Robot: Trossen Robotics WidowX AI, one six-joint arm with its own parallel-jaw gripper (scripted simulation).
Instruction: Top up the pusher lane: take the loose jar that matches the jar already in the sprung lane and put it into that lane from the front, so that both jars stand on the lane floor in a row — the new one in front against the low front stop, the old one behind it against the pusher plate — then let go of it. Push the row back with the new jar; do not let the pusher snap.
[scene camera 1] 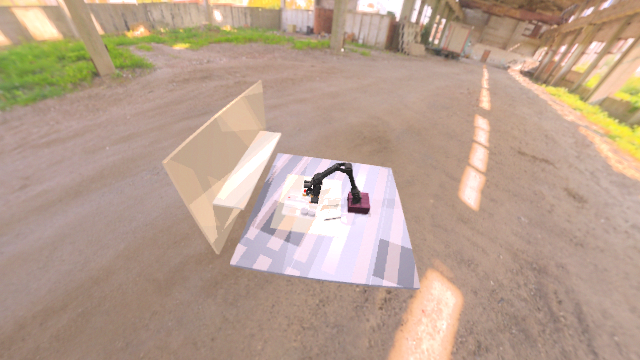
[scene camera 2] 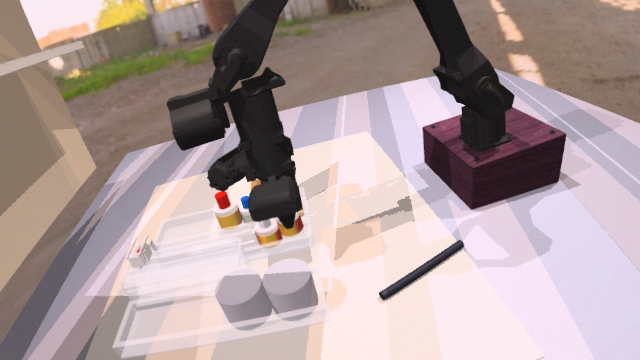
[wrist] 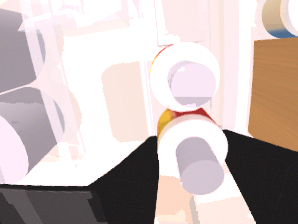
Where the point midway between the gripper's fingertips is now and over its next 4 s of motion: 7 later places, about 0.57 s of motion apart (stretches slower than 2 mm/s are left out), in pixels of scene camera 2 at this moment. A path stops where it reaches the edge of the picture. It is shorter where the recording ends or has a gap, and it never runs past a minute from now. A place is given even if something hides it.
My gripper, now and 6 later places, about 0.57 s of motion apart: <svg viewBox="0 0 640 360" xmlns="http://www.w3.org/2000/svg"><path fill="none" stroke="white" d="M289 220L290 222L290 225L292 226L294 226L295 224L300 212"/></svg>
